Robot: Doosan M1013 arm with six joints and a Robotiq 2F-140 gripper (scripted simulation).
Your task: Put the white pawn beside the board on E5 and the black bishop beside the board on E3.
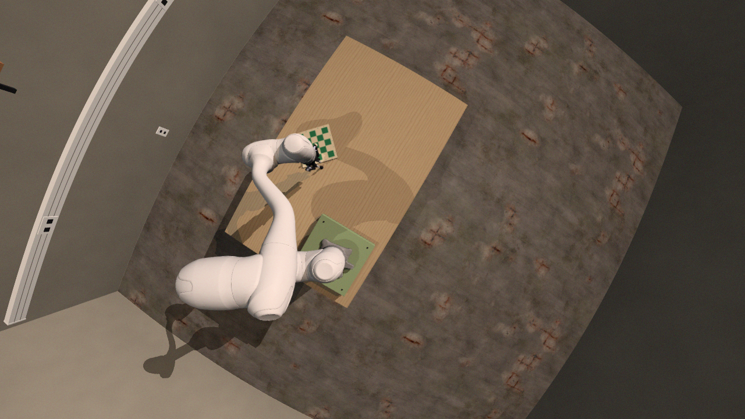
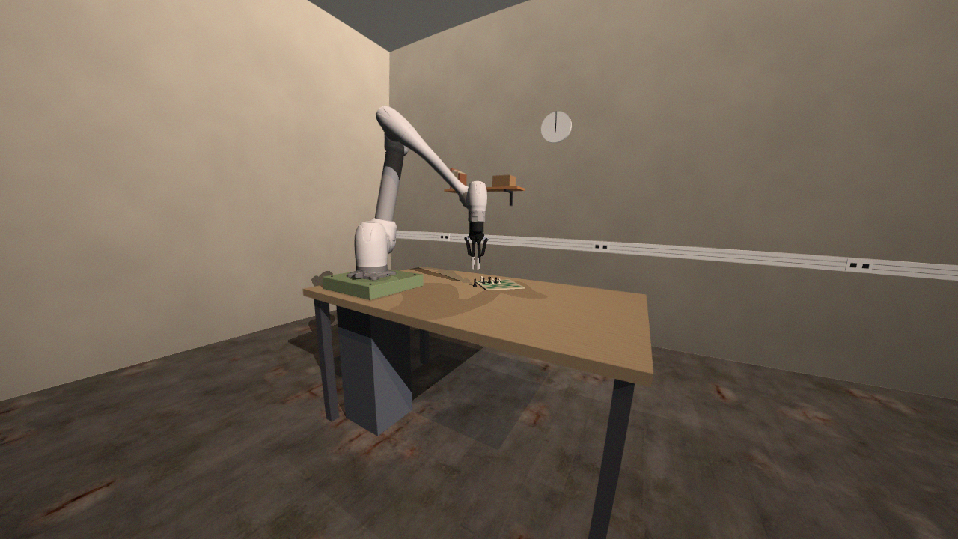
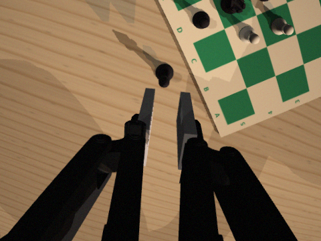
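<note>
Now: the chessboard 110 mm ahead of my hand, 80 mm to the left of it and 130 mm below it.
</note>
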